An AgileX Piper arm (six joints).
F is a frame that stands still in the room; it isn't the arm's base.
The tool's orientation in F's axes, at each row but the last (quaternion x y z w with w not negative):
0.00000 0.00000 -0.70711 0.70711
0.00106 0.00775 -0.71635 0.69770
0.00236 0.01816 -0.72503 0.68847
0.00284 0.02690 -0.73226 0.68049
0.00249 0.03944 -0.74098 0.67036
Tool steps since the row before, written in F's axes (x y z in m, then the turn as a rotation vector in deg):
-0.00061 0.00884 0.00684 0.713 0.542 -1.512
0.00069 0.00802 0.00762 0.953 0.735 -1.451
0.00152 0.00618 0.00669 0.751 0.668 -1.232
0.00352 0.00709 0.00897 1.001 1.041 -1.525
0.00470 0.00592 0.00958 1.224 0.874 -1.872
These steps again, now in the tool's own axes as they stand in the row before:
-0.00884 -0.00061 0.00684 -0.542 0.713 -1.512
-0.00813 0.00041 0.00752 -0.742 0.947 -1.451
-0.00644 0.00105 0.00654 -0.671 0.744 -1.235
-0.00769 0.00268 0.00876 -1.049 0.977 -1.535
-0.00690 0.00356 0.00942 -0.886 1.234 -1.860

